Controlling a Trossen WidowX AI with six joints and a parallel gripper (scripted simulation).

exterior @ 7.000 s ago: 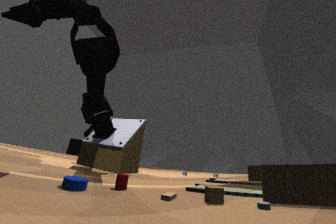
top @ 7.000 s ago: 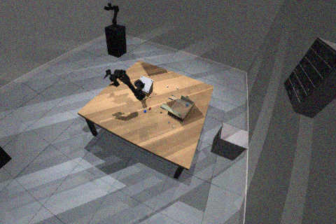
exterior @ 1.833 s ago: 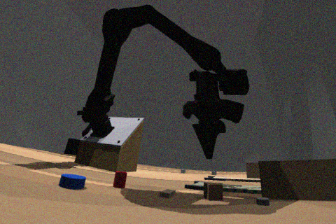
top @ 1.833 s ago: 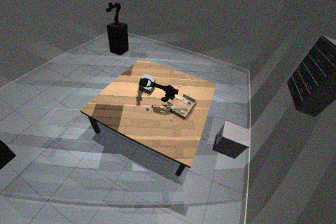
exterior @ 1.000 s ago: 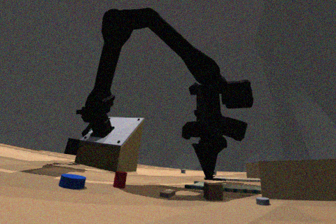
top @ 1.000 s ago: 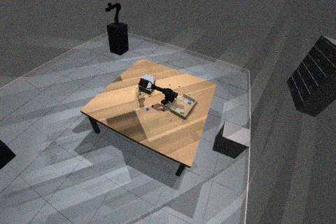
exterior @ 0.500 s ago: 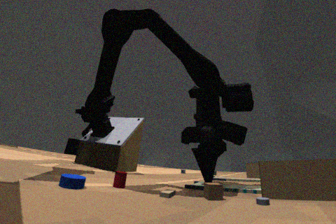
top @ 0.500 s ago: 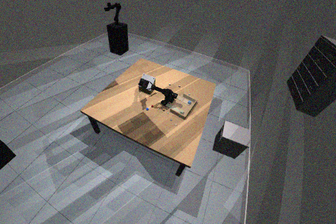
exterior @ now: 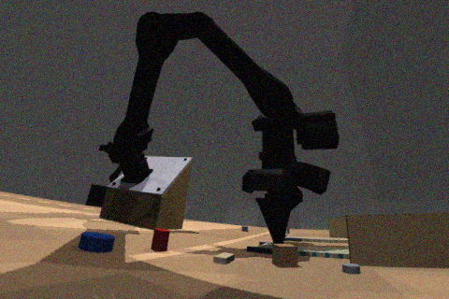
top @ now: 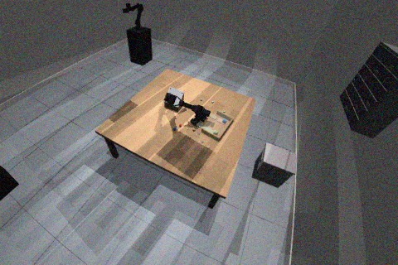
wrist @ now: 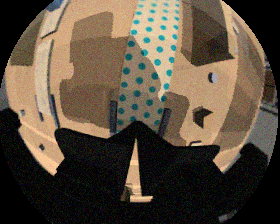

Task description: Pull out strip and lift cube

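My gripper tip is 100 mm short of the thin strip and 20 mm to the left of it. From my gripper tip the other things lie so: red cylinder 130 mm behind, 120 mm to the right, 10 mm above; grey disc 110 mm to the right, 70 mm ahead; brown block 100 mm to the right, 10 mm ahead.
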